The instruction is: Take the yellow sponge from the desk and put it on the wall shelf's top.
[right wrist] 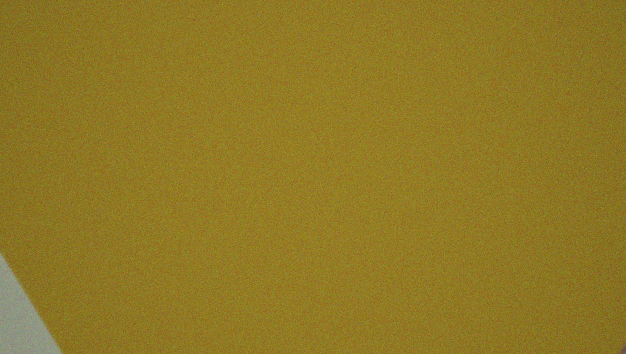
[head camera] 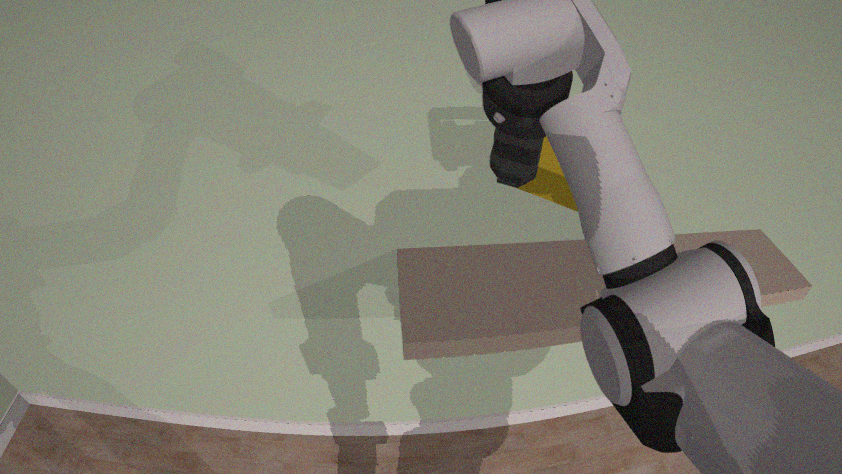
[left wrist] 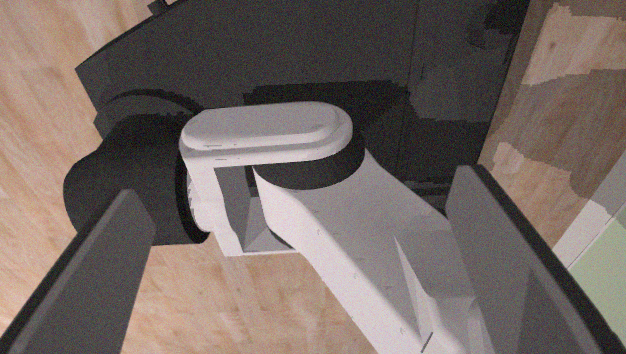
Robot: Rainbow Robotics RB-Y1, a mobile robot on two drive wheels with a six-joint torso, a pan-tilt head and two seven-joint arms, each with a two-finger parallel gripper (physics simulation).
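Frame: origin at the robot's base, x right, y up, z back, level; metres.
Seen in the pictures: left gripper, fingertip midpoint: [left wrist: 295, 198]; right gripper, fingertip midpoint: [head camera: 517, 162].
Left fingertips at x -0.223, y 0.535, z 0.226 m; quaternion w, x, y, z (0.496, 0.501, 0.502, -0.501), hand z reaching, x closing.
Note:
A point is followed by its place in that frame.
The yellow sponge [head camera: 550, 177] {z -0.320, x 0.211, y 1.202 m} is held in my right gripper [head camera: 518, 156] {z -0.381, x 0.187, y 1.189 m}, which is shut on it, well above the brown wall shelf [head camera: 565, 289] {z -0.474, x 0.362, y 0.851 m} in the head camera view. My right forearm hides most of the sponge and part of the shelf. The sponge [right wrist: 315, 175] fills nearly the whole right wrist view. My left gripper [left wrist: 295, 198] {z 0.226, x -0.223, y 0.535 m} is open and empty in the left wrist view, its two dark fingers spread wide over my own body and the floor.
The shelf is fixed to a pale green wall [head camera: 176, 177] {z -0.652, x -0.430, y 1.066 m}. A white baseboard [head camera: 294, 423] {z -0.638, x -0.357, y 0.088 m} and wooden floor [head camera: 176, 448] {z -0.538, x -0.868, y 0.001 m} run along below. In the left wrist view my white torso link [left wrist: 306, 198] {z 0.231, x -0.051, y 0.366 m} and dark base [left wrist: 262, 57] {z 0.282, x -0.134, y 0.170 m} lie under the open fingers.

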